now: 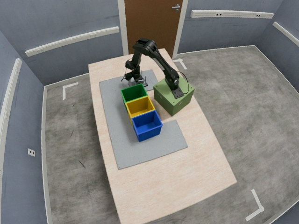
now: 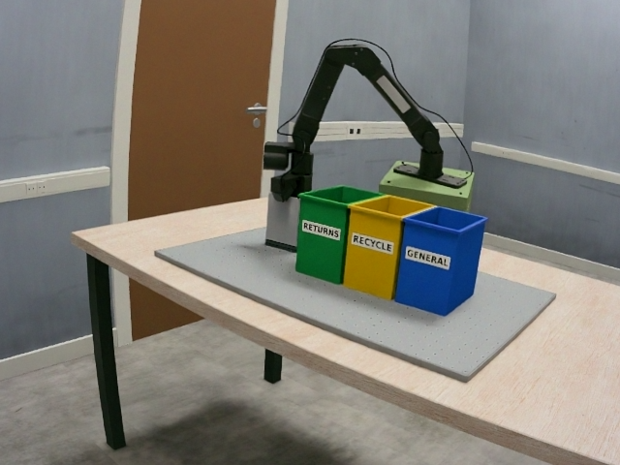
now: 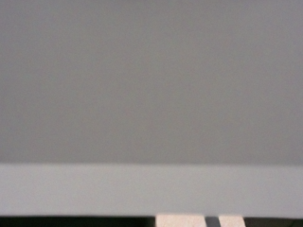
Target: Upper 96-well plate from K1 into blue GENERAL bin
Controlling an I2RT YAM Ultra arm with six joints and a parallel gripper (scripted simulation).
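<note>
My gripper is now 1 cm above the clear 96-well plate. Also, from my hand: blue general bin 45 cm to the left, 8 cm ahead, 4 cm above; yellow recycle bin 32 cm to the left, 9 cm ahead, 4 cm above; green returns bin 19 cm to the left, 9 cm ahead, 4 cm above.
</note>
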